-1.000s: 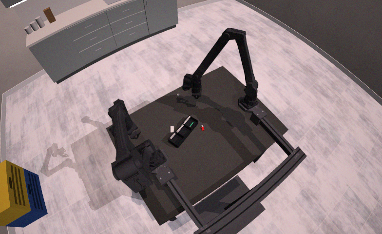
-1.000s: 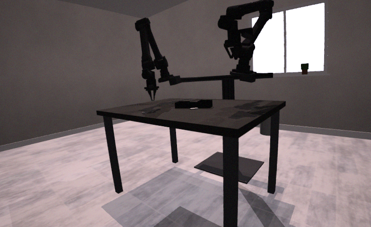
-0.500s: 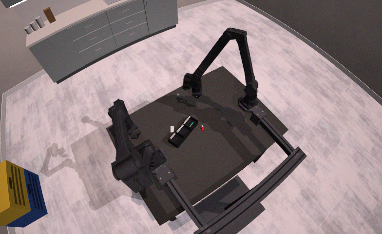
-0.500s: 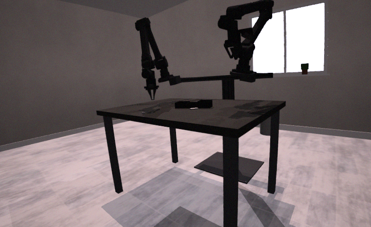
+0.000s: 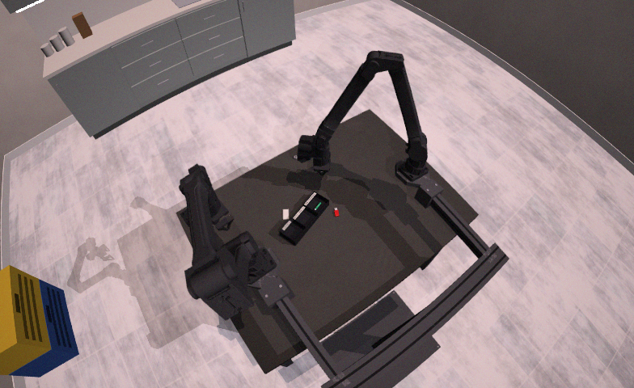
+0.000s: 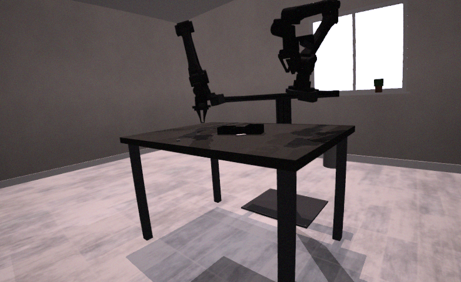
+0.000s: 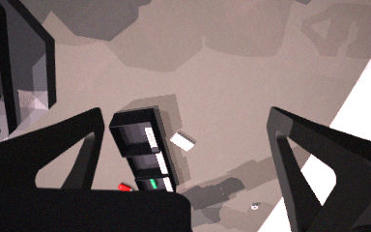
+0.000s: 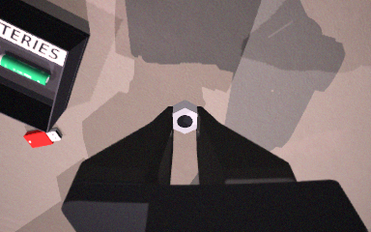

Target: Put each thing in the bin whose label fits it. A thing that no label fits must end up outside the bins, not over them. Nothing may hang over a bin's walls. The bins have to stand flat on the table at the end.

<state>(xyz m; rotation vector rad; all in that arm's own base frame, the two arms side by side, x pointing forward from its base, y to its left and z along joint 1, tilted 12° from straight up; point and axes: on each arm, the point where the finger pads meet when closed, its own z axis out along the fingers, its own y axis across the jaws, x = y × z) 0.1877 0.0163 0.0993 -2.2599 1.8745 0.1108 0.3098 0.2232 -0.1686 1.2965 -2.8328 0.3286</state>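
Right now the black labelled bin is 12 cm behind my right hand, 18 cm to the left of it and 6 cm below it. From my right hand the other things lie so: red usb stick (17 cm behind, 4 cm to the left, 7 cm below); green battery (10 cm behind, 9 cm to the left, 7 cm below); white card (5 cm behind, 23 cm to the left, 8 cm below).
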